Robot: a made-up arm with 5 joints. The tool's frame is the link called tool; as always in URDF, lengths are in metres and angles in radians.
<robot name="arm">
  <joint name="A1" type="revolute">
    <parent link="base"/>
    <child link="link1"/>
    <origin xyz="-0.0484 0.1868 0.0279" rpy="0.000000 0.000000 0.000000"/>
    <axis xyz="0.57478 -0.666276 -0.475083"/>
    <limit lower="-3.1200" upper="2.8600"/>
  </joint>
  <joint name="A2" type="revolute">
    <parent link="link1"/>
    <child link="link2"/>
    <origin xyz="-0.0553 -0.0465 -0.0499" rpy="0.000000 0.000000 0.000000"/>
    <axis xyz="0 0 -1"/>
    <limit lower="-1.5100" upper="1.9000"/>
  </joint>
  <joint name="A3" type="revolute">
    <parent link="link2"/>
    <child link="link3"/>
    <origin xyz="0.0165 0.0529 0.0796" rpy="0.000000 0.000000 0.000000"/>
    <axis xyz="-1 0 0"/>
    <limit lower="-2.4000" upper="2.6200"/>
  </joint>
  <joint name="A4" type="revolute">
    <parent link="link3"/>
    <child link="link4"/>
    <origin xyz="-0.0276 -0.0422 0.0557" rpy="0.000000 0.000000 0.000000"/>
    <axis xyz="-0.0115 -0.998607 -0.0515"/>
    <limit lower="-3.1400" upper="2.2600"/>
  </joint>
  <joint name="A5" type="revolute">
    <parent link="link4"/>
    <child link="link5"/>
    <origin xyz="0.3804 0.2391 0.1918" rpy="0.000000 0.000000 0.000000"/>
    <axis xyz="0 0 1"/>
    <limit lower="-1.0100" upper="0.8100"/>
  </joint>
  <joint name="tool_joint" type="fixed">
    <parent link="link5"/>
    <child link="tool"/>
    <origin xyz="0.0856 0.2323 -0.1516" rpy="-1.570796 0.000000 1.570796"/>
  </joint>
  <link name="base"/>
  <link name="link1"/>
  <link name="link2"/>
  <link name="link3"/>
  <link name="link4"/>
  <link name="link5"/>
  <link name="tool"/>
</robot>
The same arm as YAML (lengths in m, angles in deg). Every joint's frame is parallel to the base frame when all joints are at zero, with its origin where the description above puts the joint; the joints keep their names.
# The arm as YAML. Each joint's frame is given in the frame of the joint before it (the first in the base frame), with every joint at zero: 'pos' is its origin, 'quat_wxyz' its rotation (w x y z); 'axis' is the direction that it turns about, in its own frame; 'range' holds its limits. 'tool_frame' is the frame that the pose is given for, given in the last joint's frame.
length_unit: m
angle_unit: deg
joints:
  - joint: A1
    pos: [-0.0484, 0.1868, 0.0279]
    quat_wxyz: [1.0, 0.0, 0.0, 0.0]
    axis: [0.57478, -0.666276, -0.475083]
    range: [-178.76, 163.87]
  - joint: A2
    pos: [-0.0553, -0.0465, -0.0499]
    quat_wxyz: [1.0, 0.0, 0.0, 0.0]
    axis: [0.0, 0.0, -1.0]
    range: [-86.52, 108.86]
  - joint: A3
    pos: [0.0165, 0.0529, 0.0796]
    quat_wxyz: [1.0, 0.0, 0.0, 0.0]
    axis: [-1.0, 0.0, 0.0]
    range: [-137.51, 150.11]
  - joint: A4
    pos: [-0.0276, -0.0422, 0.0557]
    quat_wxyz: [1.0, 0.0, 0.0, 0.0]
    axis: [-0.0115, -0.998607, -0.0515]
    range: [-179.91, 129.49]
  - joint: A5
    pos: [0.3804, 0.2391, 0.1918]
    quat_wxyz: [1.0, 0.0, 0.0, 0.0]
    axis: [0.0, 0.0, 1.0]
    range: [-57.87, 46.41]
tool_frame:
  pos: [0.0856, 0.2323, -0.1516]
  quat_wxyz: [0.5, -0.5, -0.5, 0.5]

